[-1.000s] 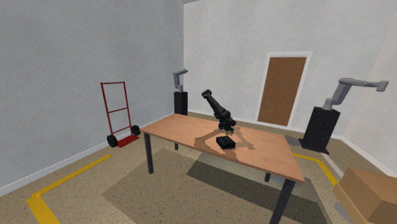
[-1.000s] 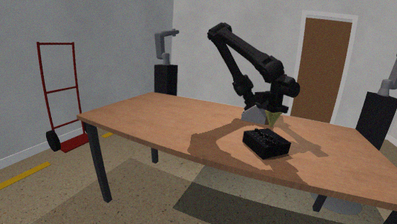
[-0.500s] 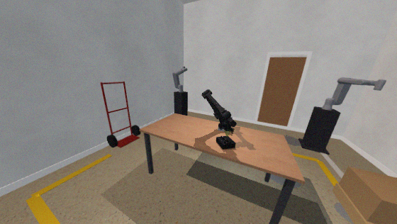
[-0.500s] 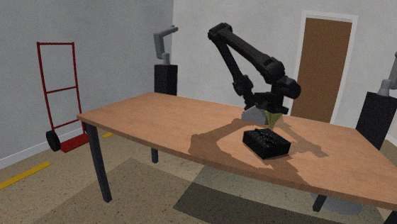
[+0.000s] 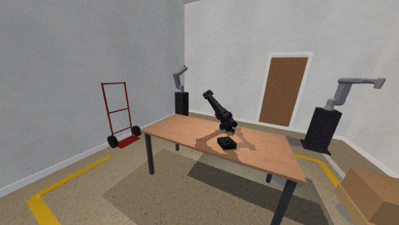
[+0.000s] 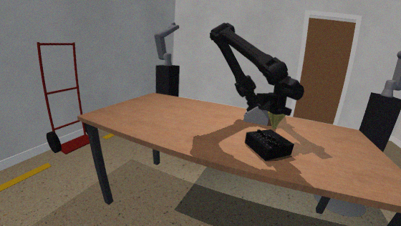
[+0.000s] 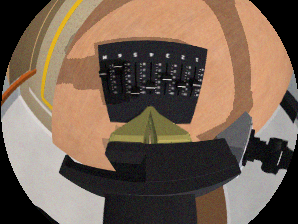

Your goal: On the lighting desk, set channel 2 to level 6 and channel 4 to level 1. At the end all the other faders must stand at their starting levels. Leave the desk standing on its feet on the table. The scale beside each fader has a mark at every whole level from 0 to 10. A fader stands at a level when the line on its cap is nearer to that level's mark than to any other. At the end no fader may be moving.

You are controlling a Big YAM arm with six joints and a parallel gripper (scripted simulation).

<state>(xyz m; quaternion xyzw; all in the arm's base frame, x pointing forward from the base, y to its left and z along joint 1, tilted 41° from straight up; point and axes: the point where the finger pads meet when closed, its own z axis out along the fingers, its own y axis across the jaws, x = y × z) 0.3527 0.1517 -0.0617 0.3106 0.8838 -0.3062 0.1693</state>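
Right now the fader cap is 10 mm ahead of my hand, 10 mm to the right of it and 40 mm below it.
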